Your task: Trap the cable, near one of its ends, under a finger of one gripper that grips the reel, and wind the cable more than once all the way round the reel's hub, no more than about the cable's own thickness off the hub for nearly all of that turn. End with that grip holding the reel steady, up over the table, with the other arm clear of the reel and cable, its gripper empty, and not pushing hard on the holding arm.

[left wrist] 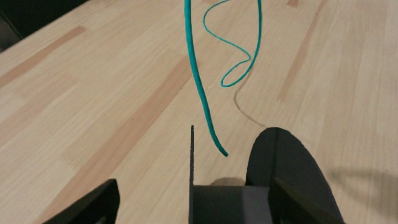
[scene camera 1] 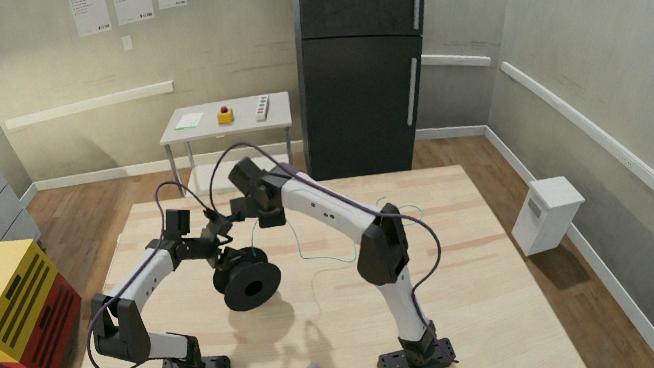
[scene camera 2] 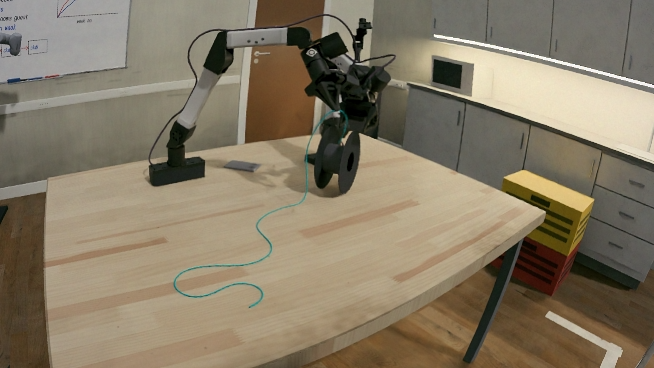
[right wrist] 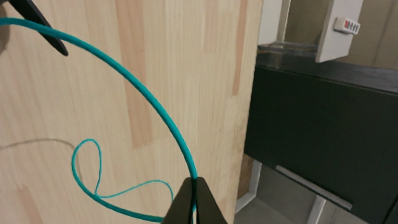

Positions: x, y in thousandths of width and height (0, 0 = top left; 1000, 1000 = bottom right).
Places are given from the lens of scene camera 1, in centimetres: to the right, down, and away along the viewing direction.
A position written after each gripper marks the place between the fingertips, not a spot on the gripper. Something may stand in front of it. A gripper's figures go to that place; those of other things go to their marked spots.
left gripper (scene camera 1: 365, 673): -24, 17, 92
right gripper (scene camera 1: 415, 575): -14, 7, 93
black reel (scene camera 1: 378, 787): -22, 29, 92
